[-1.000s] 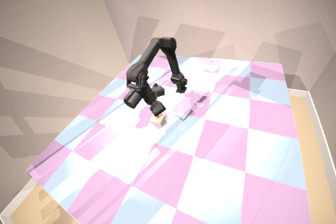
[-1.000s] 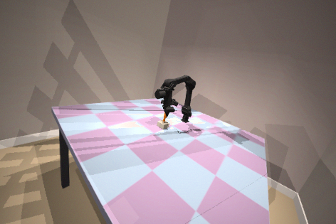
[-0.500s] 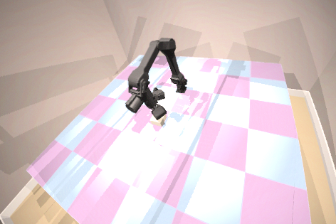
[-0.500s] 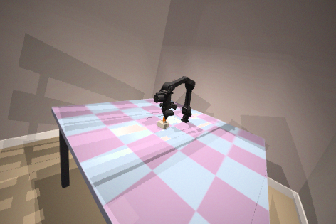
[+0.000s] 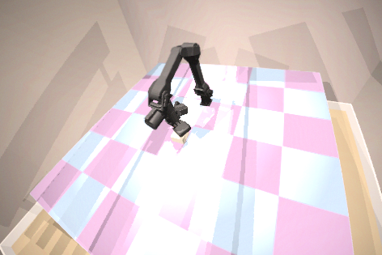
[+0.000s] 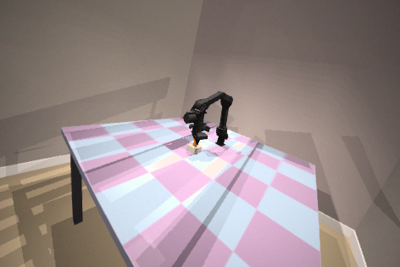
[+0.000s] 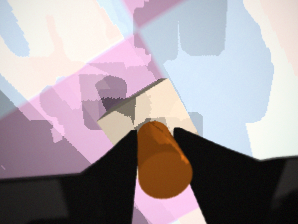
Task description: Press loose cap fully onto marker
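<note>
Now: the orange cap 10 mm ahead of my gripper tip and 10 mm above it. Also, from my gripper tip: holder block 10 mm ahead, 40 mm below.
</note>
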